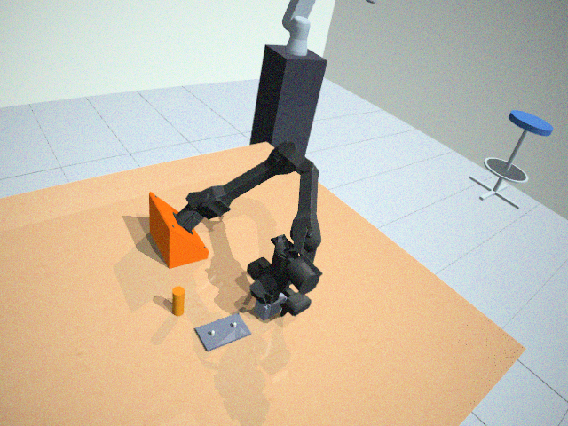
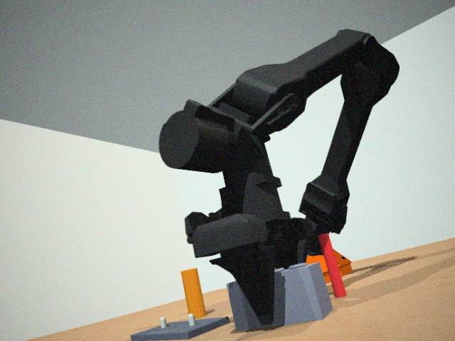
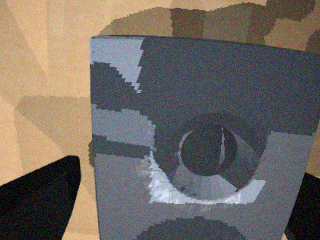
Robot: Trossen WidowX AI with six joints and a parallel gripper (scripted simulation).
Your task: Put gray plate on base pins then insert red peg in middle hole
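The gray base is 150 mm to the right of my gripper tip and 30 mm ahead of it. Also, from my gripper tip: short orange cylinder 240 mm to the right, 70 mm behind, 30 mm above; then gray plate 30 mm above; then red peg 100 mm behind, 30 mm above, 10 mm to the left.
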